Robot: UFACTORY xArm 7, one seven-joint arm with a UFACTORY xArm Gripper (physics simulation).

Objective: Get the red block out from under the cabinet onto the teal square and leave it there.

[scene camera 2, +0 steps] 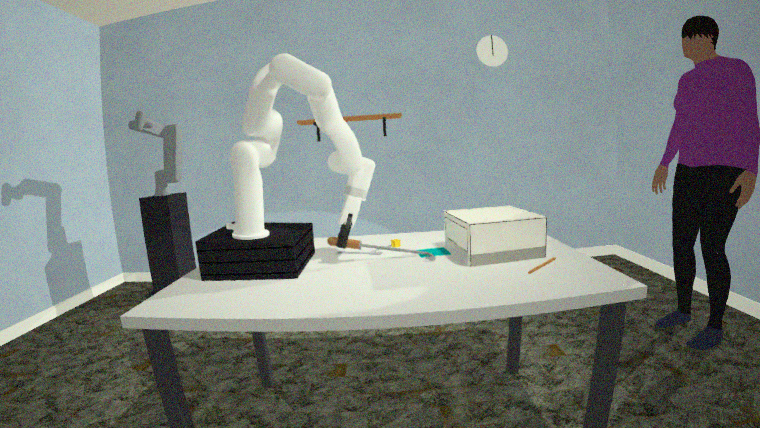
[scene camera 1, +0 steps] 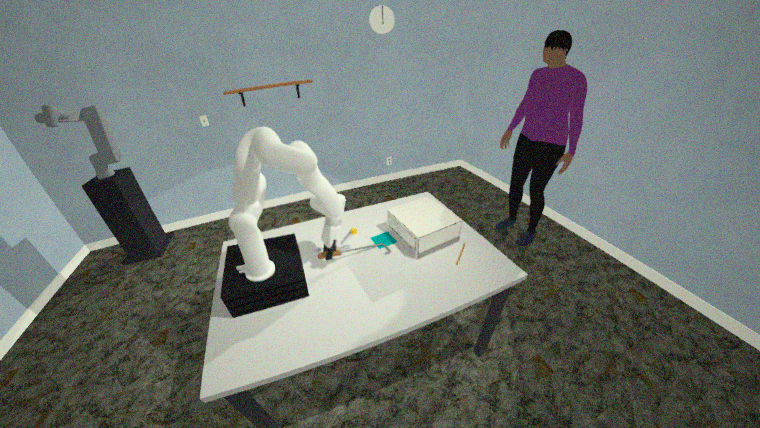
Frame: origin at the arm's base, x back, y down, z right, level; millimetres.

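Seen in the pictures: gripper, fingertip midpoint: (scene camera 2: pixel 340 247) (scene camera 1: pixel 327 257); arm's base at its link origin: (scene camera 2: pixel 250 235) (scene camera 1: pixel 260 270).
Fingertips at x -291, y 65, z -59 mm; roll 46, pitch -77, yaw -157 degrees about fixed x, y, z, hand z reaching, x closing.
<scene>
Offsets run from my fingertips to a thing's top centre. "pt": to the spot under its first point.
My gripper (scene camera 1: pixel 329 254) (scene camera 2: pixel 344 243) is shut on the brown handle of a long grey hooked tool (scene camera 1: pixel 357 249) (scene camera 2: pixel 393 248). The tool's rod points toward the white cabinet @[dx -522, dy -77, dz -52 mm] (scene camera 1: pixel 423 215) (scene camera 2: pixel 507 236), and its hooked end is outside the cabinet, by the near edge of the teal square @[pt dx -305, dy +58, dz -104 mm] (scene camera 1: pixel 381 239) (scene camera 2: pixel 437 251). I cannot tell whether the hook touches the table. The teal square lies flat beside the cabinet's left side. The red block does not show in either view; the space under the cabinet is hidden.
A small yellow cube @[dx -181, dy +33, dz -218 mm] (scene camera 1: pixel 353 231) (scene camera 2: pixel 395 242) lies behind the tool, with a thin grey rod @[dx -139, dy +57, dz -206 mm] (scene camera 1: pixel 346 237) near it. A thin orange stick @[dx -632, dy +51, dz +162 mm] (scene camera 1: pixel 460 254) (scene camera 2: pixel 541 265) lies in front of the cabinet. The black base block (scene camera 1: pixel 265 297) (scene camera 2: pixel 249 268) carries the arm. A person (scene camera 1: pixel 553 106) (scene camera 2: pixel 715 111) stands beyond the table.
</scene>
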